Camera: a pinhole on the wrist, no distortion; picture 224 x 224 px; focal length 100.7 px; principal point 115.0 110.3 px. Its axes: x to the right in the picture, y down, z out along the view. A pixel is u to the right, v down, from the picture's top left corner.
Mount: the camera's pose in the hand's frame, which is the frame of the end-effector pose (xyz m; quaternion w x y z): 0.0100 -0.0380 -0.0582 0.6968 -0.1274 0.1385 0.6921
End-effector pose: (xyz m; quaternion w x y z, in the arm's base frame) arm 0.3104 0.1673 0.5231 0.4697 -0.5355 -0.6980 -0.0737
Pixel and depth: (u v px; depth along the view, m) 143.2 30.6 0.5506
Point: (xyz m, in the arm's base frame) 0.3407 0.8393 0.5220
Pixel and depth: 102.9 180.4 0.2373
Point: 0.2273 0.1811 0.3061
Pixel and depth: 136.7 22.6 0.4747
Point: 0.3077 0.7606 0.5629
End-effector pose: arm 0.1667 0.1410 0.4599 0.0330 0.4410 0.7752 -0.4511
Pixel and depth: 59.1 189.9 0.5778
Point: 0.1398 -0.6094 0.3794
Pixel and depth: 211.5 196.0 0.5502
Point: 0.8177 -0.2098 0.0621
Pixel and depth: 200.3 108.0 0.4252
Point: 0.4026 0.1035 0.0229
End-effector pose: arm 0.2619 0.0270 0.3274 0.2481 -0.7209 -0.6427 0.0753
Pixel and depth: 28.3 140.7 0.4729
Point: -0.2005 0.0567 -0.0518
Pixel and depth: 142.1 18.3 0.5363
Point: 0.4398 0.6024 -0.0258
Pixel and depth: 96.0 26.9 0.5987
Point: 0.1832 0.6591 -0.0587
